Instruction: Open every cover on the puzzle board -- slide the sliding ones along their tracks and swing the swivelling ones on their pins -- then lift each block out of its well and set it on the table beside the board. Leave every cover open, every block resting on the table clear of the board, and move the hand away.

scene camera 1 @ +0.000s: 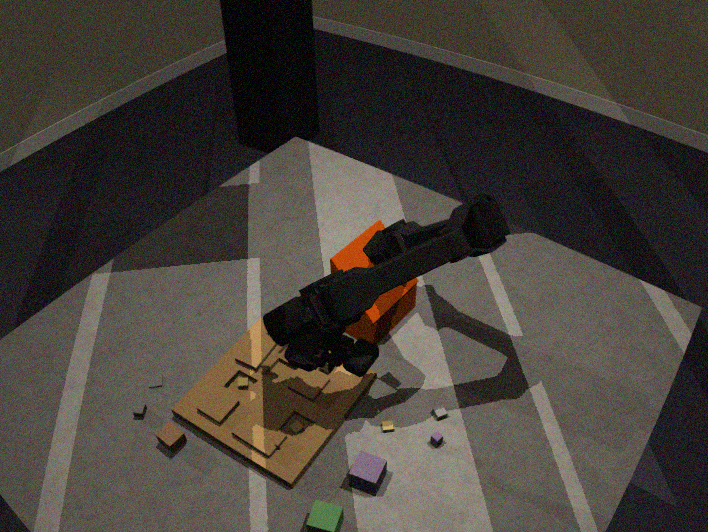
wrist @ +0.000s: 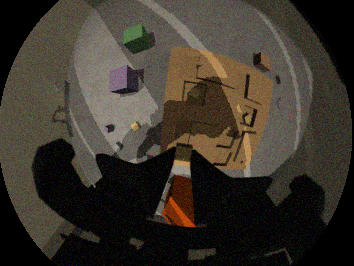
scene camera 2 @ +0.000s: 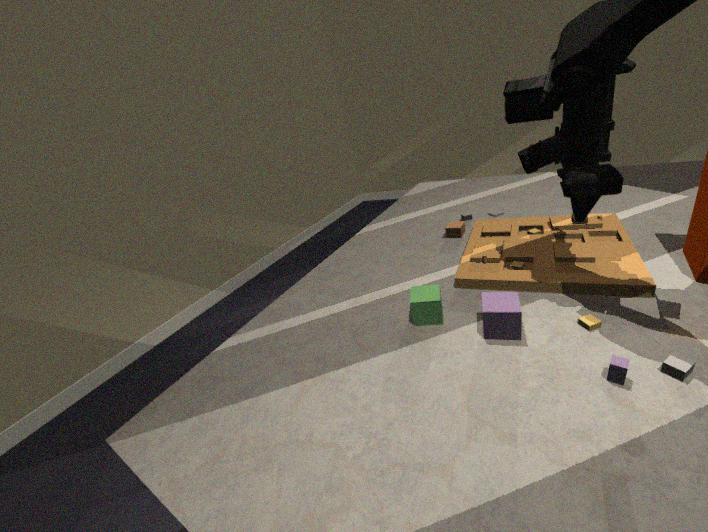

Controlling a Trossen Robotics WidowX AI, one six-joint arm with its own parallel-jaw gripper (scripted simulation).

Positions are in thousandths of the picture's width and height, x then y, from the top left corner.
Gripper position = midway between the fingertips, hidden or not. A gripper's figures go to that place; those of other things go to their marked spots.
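My gripper (scene camera 2: 817,411) is 61 cm from the lens. A tan puzzle board (scene camera 2: 874,508) is 65 cm from the lens, a green cube (scene camera 2: 602,574) 52 cm from the lens; the marked spots on the board and the cube are 32 cm apart. Of the things named here, the green cube is the nearest to the lens.
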